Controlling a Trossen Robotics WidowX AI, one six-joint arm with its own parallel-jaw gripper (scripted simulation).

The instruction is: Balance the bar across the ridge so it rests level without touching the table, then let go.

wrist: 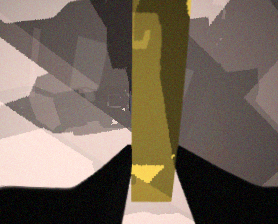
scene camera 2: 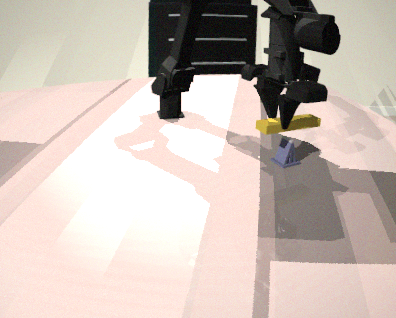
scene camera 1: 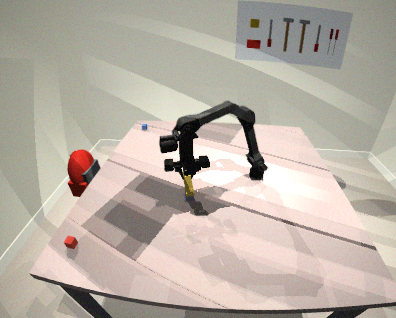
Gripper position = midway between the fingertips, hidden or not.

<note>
My gripper [scene camera 2: 278, 125] holds a bar [scene camera 2: 269, 126].
The bar also shows in the wrist view [wrist: 159, 42]. My gripper also shows in the wrist view [wrist: 152, 150] and in scene camera 1 [scene camera 1: 187, 179].
</note>
